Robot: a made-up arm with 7 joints.
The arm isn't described. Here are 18 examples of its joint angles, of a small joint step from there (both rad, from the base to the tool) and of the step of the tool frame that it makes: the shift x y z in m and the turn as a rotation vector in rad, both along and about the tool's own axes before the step.
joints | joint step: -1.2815 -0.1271 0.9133 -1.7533 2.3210 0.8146 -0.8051 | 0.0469 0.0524 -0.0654 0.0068 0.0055 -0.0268 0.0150
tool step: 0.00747 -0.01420 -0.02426 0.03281 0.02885 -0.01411
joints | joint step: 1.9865 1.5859 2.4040 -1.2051 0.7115 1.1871 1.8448 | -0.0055 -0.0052 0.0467 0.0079 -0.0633 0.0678 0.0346
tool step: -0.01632 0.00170 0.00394 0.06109 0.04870 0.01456
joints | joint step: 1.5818 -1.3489 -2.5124 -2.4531 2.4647 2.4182 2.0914 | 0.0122 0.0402 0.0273 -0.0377 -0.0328 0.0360 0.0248
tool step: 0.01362 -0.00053 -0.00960 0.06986 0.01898 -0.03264
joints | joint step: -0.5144 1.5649 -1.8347 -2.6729 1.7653 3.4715 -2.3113 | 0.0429 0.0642 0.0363 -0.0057 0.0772 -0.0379 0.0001
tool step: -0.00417 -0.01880 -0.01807 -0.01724 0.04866 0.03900
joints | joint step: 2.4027 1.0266 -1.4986 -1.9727 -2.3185 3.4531 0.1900 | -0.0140 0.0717 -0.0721 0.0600 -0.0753 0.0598 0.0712
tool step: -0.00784 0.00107 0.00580 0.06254 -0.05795 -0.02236
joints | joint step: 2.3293 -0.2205 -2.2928 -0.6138 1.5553 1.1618 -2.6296 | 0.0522 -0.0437 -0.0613 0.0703 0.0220 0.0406 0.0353
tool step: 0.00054 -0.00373 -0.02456 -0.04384 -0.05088 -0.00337
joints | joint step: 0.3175 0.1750 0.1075 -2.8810 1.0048 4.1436 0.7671 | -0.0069 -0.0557 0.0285 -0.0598 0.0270 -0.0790 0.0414
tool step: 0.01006 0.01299 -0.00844 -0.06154 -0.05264 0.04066
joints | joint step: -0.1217 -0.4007 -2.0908 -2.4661 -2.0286 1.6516 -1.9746 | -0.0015 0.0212 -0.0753 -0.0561 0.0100 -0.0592 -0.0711
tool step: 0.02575 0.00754 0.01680 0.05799 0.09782 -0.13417
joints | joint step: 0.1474 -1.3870 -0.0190 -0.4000 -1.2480 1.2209 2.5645 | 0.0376 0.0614 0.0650 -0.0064 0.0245 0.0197 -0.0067
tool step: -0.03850 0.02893 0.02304 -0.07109 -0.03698 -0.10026
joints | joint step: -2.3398 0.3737 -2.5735 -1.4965 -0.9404 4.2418 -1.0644 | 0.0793 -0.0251 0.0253 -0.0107 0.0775 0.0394 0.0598
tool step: -0.00241 0.00099 -0.00488 -0.13007 -0.01299 0.17817
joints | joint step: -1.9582 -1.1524 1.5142 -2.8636 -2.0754 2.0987 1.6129 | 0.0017 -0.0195 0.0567 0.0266 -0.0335 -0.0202 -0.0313
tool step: 0.00889 -0.00355 -0.00511 -0.03387 0.09445 -0.05712
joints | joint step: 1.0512 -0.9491 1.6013 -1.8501 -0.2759 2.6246 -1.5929 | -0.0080 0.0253 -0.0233 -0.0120 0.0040 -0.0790 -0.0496
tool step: -0.02076 -0.00754 0.01893 0.10118 0.01190 -0.01126
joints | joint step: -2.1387 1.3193 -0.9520 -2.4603 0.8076 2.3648 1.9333 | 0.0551 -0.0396 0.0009 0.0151 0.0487 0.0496 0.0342
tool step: 0.00289 0.01971 -0.02695 0.06153 -0.10526 0.01538
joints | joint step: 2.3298 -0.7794 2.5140 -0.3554 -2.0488 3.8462 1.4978 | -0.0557 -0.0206 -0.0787 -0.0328 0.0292 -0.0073 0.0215
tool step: -0.04139 0.00651 0.00232 -0.02066 -0.11992 0.02454
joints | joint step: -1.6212 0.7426 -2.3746 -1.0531 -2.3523 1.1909 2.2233 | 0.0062 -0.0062 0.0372 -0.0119 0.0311 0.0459 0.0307
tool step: 0.00215 0.00079 -0.01577 0.02538 -0.09505 0.02275
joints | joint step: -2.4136 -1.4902 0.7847 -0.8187 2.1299 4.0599 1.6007 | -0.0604 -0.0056 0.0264 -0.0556 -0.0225 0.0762 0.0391
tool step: 0.03528 0.01521 -0.00848 0.08671 0.02162 -0.07155
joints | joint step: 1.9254 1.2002 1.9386 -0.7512 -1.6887 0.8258 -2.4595 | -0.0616 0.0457 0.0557 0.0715 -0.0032 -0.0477 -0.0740
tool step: -0.03186 -0.05657 0.03559 -0.06563 0.12055 0.00347
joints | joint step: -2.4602 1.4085 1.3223 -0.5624 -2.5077 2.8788 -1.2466 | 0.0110 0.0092 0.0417 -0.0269 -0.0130 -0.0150 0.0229
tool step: 0.00763 0.01170 -0.00282 -0.02109 0.02366 0.04662
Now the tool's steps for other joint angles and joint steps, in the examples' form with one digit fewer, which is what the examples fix.
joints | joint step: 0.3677 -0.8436 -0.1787 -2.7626 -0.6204 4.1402 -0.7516 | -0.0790 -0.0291 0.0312 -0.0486 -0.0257 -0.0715 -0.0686
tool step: 0.0143 -0.0150 0.0017 0.0790 -0.0824 -0.1164
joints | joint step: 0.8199 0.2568 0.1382 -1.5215 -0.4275 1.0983 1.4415 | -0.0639 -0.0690 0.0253 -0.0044 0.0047 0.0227 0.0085
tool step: 0.0208 0.0387 -0.0048 0.0710 -0.0243 0.0603
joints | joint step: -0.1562 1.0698 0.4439 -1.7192 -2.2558 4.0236 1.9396 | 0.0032 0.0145 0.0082 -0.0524 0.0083 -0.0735 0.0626
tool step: -0.0065 0.0022 0.0171 -0.0304 -0.0115 0.1034
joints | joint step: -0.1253 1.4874 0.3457 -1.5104 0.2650 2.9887 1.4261 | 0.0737 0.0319 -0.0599 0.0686 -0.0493 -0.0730 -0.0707
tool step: -0.0230 -0.0008 0.0270 -0.0571 0.0553 -0.1746
